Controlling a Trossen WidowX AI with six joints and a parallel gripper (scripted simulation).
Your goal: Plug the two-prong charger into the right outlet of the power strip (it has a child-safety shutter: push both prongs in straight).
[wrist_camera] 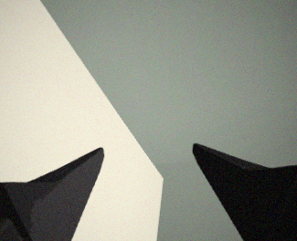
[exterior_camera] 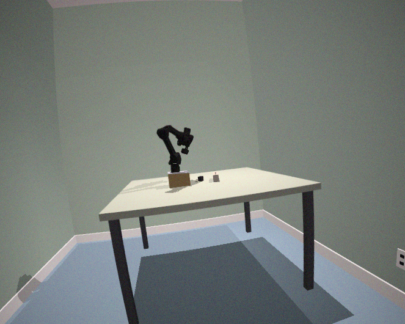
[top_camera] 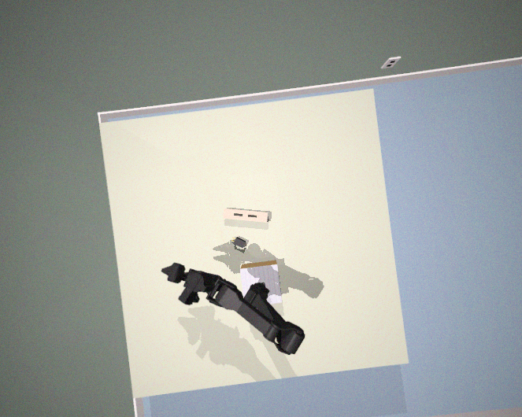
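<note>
My gripper tip is 270 mm above the dark two-prong charger, 240 mm to the left of it and 30 mm short of it.
</note>
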